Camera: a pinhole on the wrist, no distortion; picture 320 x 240 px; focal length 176.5 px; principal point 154.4 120.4 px. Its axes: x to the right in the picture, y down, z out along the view. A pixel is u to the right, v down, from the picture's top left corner.
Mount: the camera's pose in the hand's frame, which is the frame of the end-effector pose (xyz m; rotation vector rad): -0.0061 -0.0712 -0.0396 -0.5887 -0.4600 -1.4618
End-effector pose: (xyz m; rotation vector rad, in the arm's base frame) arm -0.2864 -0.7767 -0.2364 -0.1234 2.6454 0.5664
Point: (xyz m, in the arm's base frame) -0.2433 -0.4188 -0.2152
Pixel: 64.7 96.8
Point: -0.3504 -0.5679 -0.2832
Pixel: 84.7 169.0
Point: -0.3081 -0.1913 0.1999
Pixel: outside the picture
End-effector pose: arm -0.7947 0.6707 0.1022 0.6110 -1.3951 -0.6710
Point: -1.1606 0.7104 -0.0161
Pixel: 303.9 24.7
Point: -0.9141 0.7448 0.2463
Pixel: 114.2 139.3
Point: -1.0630 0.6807 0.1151
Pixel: 239.4 99.2
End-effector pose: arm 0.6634 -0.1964 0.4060 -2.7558 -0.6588 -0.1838
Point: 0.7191 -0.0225 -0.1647
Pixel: 256.2 108.6
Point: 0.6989 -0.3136 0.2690
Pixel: 86.2 85.9
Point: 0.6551 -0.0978 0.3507
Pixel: 301.0 154.1
